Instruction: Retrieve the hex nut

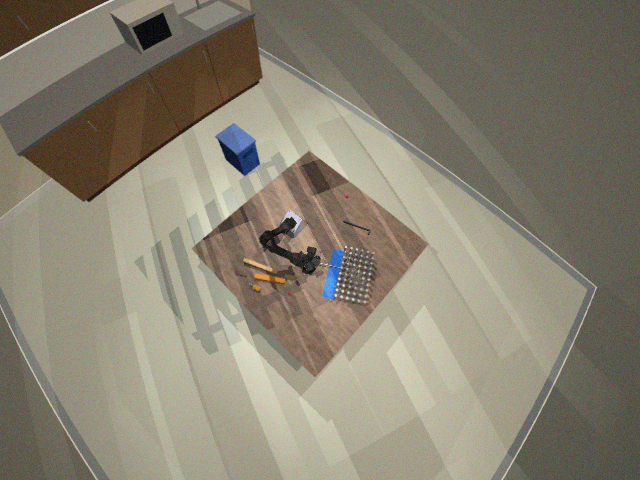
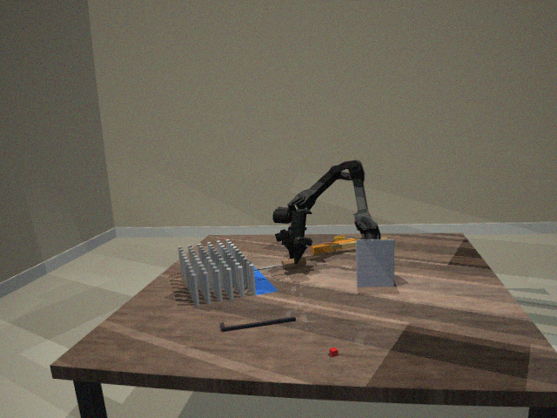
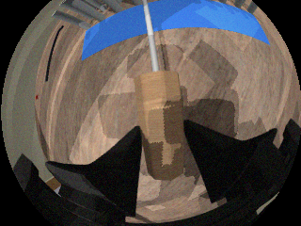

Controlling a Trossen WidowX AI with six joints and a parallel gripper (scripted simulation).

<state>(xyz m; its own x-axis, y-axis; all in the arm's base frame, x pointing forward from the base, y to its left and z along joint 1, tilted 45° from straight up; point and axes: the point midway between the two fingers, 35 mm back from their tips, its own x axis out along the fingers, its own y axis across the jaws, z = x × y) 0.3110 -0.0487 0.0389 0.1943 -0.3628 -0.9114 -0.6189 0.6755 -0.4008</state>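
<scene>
Now: gripper tip 150 mm short of the blue taped strip, 60 mm to the right of it and 40 mm above it. Round my gripper tip: pick tool: 80 mm ahead, 60 mm to the left.
</scene>
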